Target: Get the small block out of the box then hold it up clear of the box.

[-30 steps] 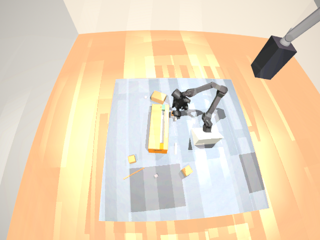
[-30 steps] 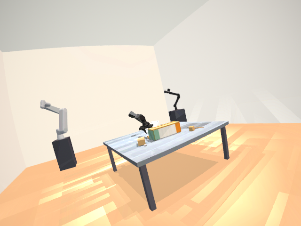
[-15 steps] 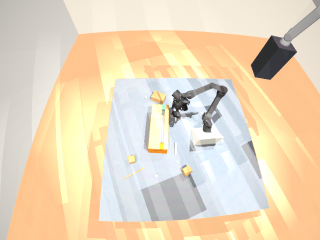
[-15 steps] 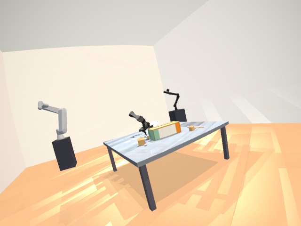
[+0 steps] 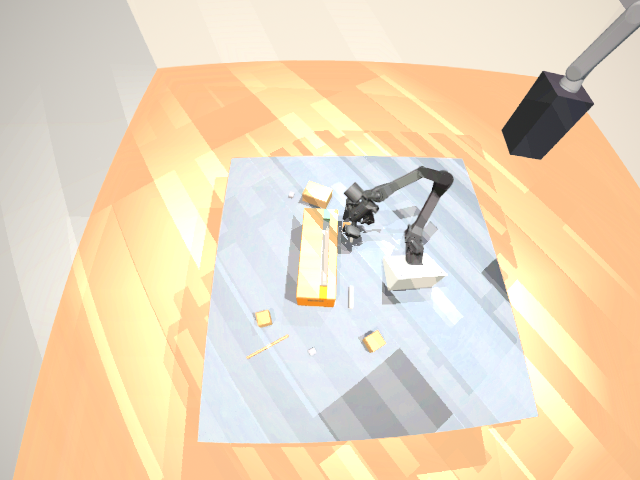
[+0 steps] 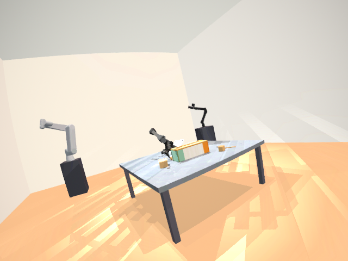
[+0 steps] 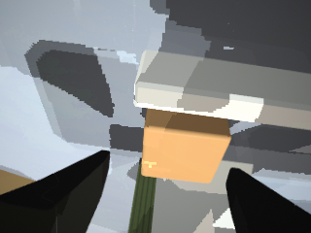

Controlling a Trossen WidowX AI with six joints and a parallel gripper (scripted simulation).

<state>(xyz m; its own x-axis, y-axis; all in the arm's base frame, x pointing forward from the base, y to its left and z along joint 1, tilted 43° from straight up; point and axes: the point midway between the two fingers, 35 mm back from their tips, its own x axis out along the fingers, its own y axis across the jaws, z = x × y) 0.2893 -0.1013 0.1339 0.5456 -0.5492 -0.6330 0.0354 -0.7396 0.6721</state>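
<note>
My gripper tip is 2 cm past the tan block and 1 cm above it. The rest, counted from my gripper tip: thin stick (55 cm to the left, 25 cm ahead, 2 cm below); then long box (18 cm to the left, 6 cm ahead, 4 cm above).
</note>
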